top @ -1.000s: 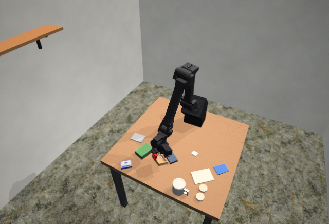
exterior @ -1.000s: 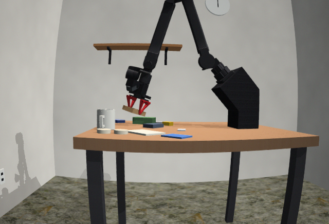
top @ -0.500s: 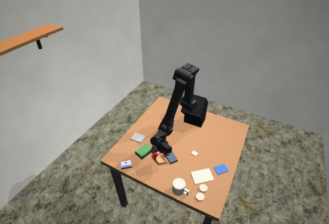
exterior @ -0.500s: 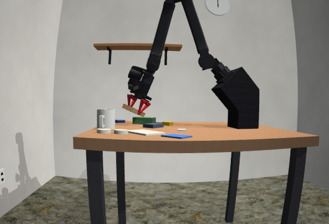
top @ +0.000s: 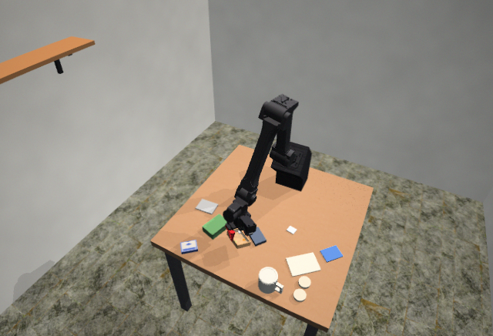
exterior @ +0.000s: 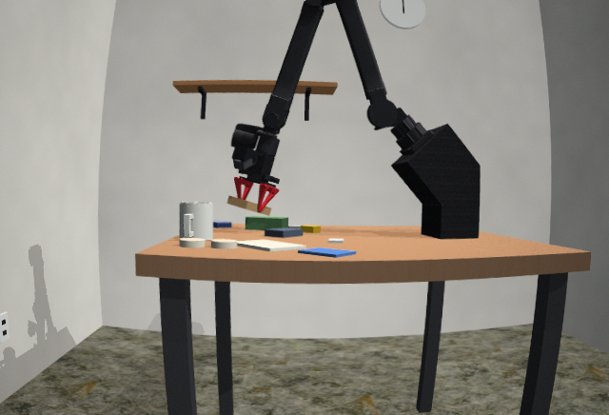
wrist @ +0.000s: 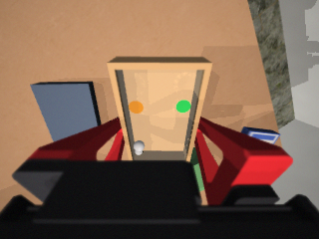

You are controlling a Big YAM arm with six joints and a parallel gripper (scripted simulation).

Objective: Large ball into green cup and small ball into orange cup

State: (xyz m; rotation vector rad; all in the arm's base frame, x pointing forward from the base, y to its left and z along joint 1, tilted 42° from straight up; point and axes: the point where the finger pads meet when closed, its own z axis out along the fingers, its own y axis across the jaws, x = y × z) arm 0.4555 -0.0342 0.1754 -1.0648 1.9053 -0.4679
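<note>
Now: hand 100 mm past the dark blue block, 40 mm to the right of it and 70 mm above it. From my hand the other things lie so: yellow block (170 mm behind, 100 mm to the right, 70 mm below); wooden puzzle (10 mm below); green block (30 mm behind, 150 mm to the right, 60 mm below).
</note>
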